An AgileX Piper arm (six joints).
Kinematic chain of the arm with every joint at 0, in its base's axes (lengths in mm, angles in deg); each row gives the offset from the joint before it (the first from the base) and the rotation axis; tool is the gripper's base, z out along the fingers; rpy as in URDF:
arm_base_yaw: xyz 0 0 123 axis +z
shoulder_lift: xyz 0 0 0 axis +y
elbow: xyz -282.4 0 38.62 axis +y
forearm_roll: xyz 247.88 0 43.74 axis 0.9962 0 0.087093
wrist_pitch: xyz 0 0 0 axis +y
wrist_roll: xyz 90.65 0 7.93 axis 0.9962 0 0.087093
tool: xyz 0 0 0 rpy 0 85 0
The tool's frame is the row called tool.
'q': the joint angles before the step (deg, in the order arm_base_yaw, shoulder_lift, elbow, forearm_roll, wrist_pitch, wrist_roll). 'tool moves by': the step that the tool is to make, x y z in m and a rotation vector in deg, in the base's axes. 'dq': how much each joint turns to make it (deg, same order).
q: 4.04 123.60 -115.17 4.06 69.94 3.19
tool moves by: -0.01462 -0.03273 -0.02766 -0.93 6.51 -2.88
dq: -3.94 -1.35 8.09 -0.46 -0.13 -1.04
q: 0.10 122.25 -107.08 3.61 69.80 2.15
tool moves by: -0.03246 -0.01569 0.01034 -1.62 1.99 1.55
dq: -1.91 -7.00 9.23 -1.16 -0.10 -3.28
